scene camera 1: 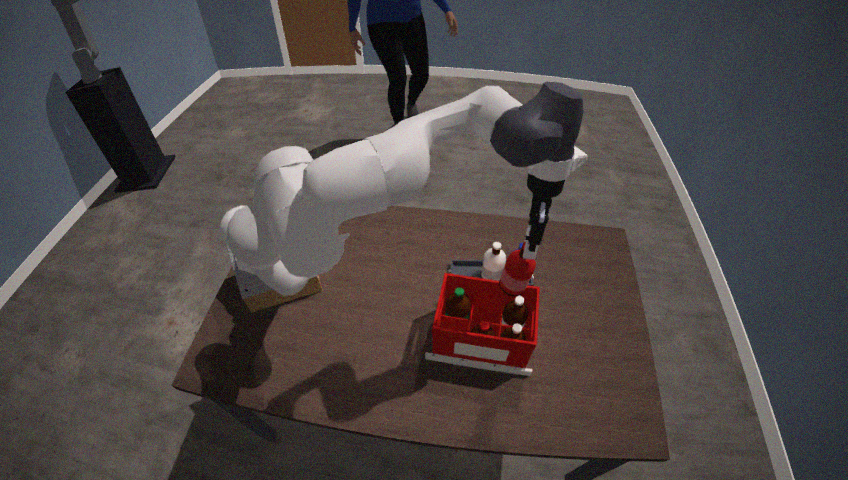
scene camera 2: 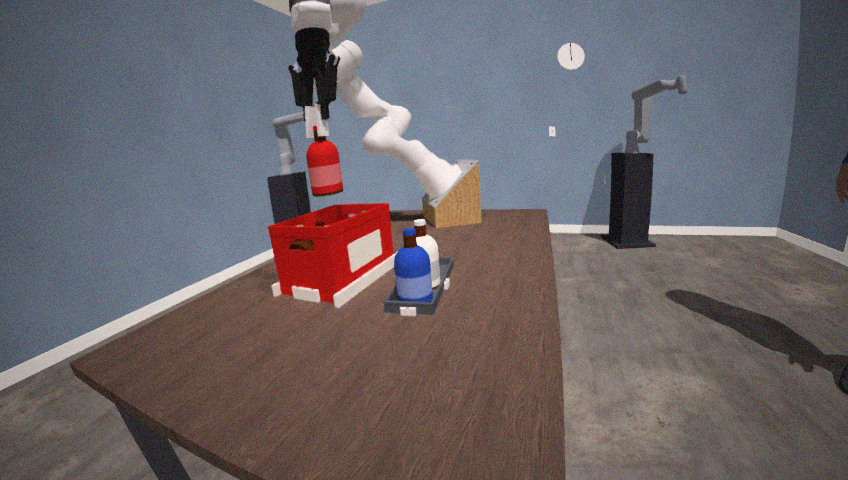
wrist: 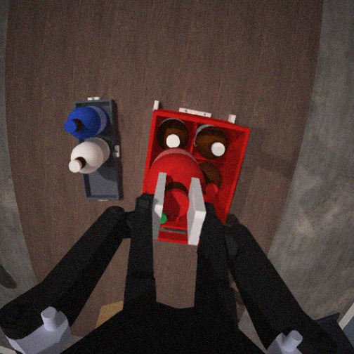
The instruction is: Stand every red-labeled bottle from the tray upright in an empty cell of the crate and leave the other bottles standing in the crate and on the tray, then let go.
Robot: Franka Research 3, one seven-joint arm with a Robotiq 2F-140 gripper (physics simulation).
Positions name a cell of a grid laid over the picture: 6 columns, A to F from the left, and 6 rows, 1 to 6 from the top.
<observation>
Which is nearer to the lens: the white bottle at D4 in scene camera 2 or the blue bottle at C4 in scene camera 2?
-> The blue bottle.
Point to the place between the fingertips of my gripper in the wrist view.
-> At C4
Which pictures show my gripper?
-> Scene camera 1, scene camera 2 and the wrist view: all of them.
</observation>
